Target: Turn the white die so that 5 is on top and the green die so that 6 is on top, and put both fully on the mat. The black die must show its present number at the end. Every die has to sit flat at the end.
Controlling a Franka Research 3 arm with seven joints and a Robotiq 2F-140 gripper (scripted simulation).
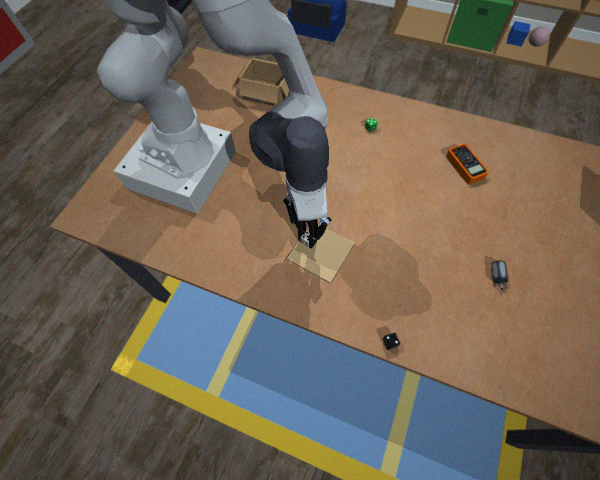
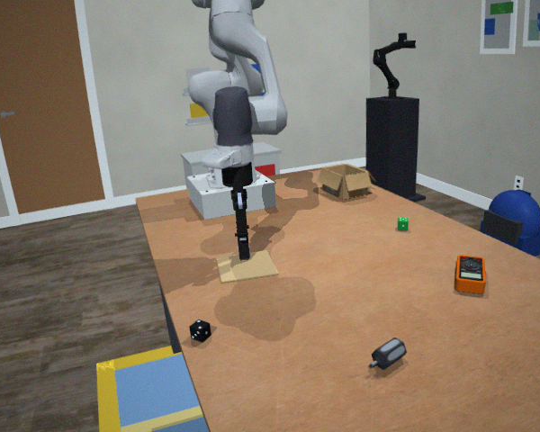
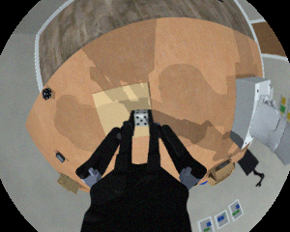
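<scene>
Right now the white die is 20 mm below my hand. From my hand the other things lie so: tan mat 40 mm below, 40 mm ahead, 10 mm to the right; then green die 480 mm to the left, 60 mm ahead, 30 mm below; then black die 280 mm ahead, 200 mm to the right, 30 mm below.
</scene>
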